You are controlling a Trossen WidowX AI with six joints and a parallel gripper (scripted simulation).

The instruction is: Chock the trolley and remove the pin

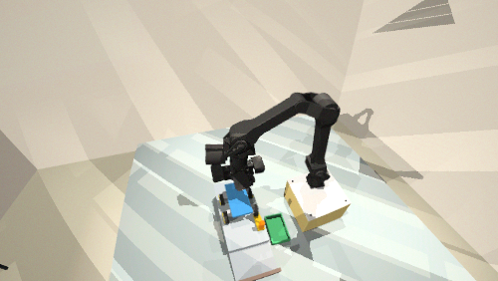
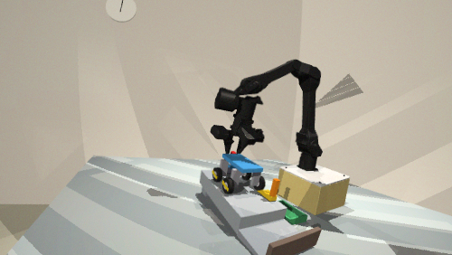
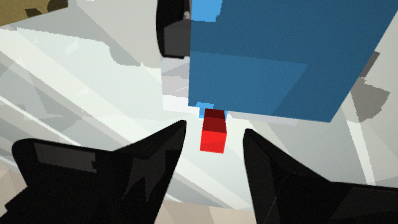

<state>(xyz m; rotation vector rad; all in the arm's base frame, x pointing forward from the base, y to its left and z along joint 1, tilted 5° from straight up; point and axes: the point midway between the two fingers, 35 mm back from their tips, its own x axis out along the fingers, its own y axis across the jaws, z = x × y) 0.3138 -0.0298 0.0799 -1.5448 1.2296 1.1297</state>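
The red-headed stop pin is 1 cm to the right of my gripper tip and 2 cm below it. Also, from my gripper tip: blue-topped trolley: 9 cm to the left, 4 cm below; yellow chock: 7 cm behind, 16 cm to the left, 7 cm below; grey ramp: 9 cm to the left, 10 cm below.
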